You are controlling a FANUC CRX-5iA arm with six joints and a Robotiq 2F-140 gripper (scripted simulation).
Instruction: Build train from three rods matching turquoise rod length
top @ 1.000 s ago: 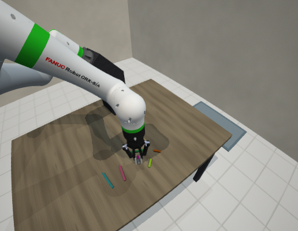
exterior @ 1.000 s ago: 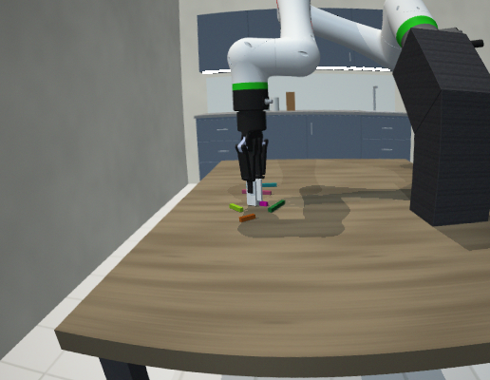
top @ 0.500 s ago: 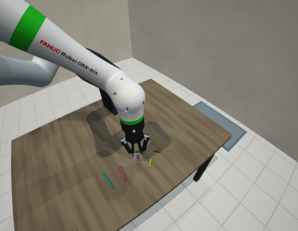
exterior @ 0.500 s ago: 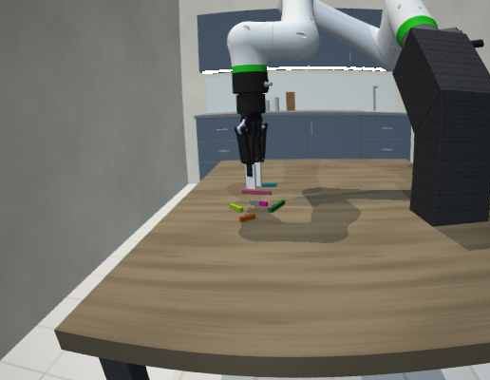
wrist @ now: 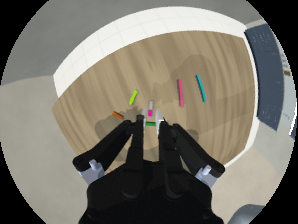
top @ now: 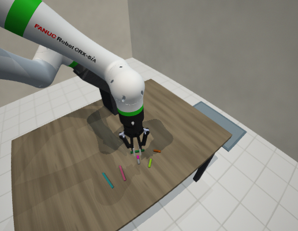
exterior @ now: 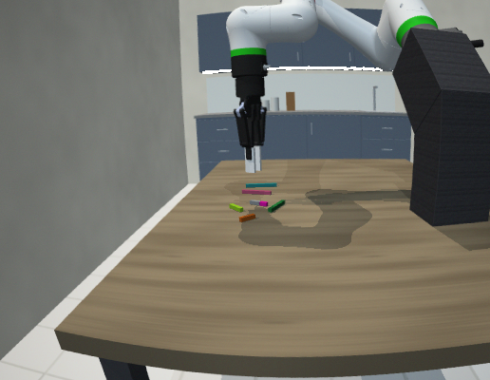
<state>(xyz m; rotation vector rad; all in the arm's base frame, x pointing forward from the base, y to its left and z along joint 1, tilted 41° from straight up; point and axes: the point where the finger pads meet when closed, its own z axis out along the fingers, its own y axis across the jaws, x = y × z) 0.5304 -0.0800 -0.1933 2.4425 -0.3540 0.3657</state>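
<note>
The lime rod lies 120 mm below my hand, 50 mm to the left of it and 40 mm ahead of it. Round my hand: magenta rod: 120 mm below, 30 mm behind, 10 mm to the left; then green rod: 120 mm below, 60 mm behind, 30 mm to the left; then grey rod: 120 mm below.
</note>
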